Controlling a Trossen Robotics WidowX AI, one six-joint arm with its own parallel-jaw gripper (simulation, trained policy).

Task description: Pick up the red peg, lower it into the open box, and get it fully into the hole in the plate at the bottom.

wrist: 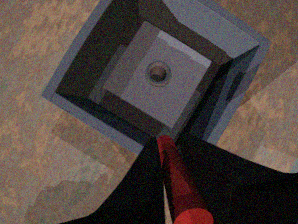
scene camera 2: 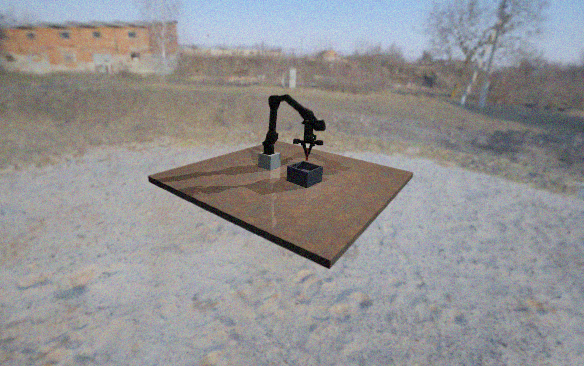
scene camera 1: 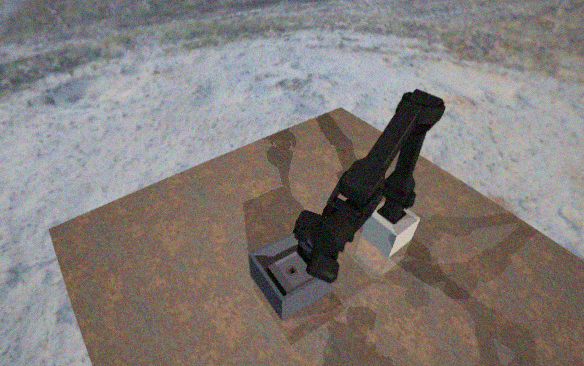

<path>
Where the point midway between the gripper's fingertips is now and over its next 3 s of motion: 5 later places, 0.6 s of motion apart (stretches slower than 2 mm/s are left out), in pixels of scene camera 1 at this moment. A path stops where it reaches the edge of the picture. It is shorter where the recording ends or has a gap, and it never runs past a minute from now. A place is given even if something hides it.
My gripper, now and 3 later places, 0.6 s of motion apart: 314,258; 291,256; 280,262; 276,259
</path>
